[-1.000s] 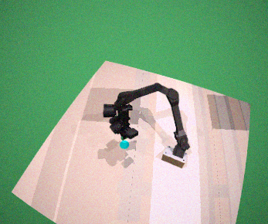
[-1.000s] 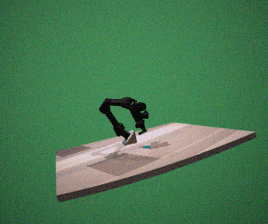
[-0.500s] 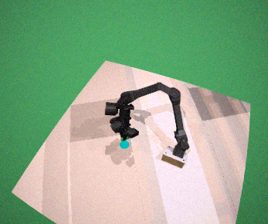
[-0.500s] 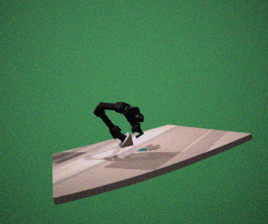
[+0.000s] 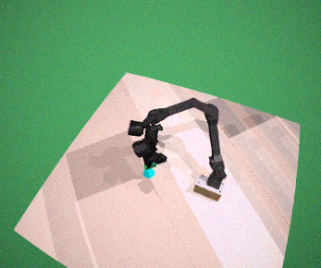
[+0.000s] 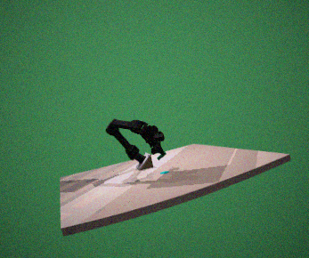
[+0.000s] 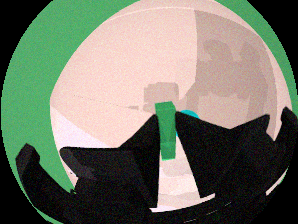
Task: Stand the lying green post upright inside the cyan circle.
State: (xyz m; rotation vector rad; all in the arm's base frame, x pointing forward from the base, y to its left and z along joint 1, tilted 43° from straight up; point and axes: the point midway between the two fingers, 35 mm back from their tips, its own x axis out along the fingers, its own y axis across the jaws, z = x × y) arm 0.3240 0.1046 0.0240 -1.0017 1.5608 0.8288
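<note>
My gripper tip is 120 mm above the cyan circle, 20 mm to the left of it and 10 mm short of it. Also, from my gripper tip: green post 20 mm to the right, 10 mm below, 10 mm behind.
</note>
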